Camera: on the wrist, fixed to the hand. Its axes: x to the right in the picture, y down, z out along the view.
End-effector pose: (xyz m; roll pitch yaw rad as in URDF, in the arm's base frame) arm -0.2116 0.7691 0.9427 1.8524 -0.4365 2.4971
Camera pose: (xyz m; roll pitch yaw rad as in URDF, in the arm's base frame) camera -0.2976 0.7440 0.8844 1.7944 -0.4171 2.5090
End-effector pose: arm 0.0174 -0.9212 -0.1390 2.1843 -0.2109 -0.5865
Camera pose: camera 0.0965 -0.8628 -0.1810 2.1278 -0.1961 -0.5696
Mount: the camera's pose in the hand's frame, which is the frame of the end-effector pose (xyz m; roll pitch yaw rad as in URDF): 0.0240 -0.0925 -0.0479 -0.0531 0.0051 -0.0216
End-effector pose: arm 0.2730 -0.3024 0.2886 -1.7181 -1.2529 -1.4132
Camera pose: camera 0.2261 -0.2227 0.3422 -1.7650 -1.2750 -1.4196
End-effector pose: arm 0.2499 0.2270 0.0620 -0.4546 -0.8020 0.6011
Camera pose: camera 0.3240 0.1515 0.0776 -0.4851 -0.8067 0.5698
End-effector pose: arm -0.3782 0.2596 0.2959 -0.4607 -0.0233 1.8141
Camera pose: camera -0.2829 0.3080 0.2947 -0.5132 -0.0283 1.7925
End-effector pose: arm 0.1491 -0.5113 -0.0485 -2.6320 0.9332 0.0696
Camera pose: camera 0.2290 -0.4482 -0.0160 -2.6635 0.9180 0.0965
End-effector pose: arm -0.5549 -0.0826 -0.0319 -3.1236 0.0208 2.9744
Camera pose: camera -0.5948 -0.1688 0.0171 3.1069 0.0153 2.9959
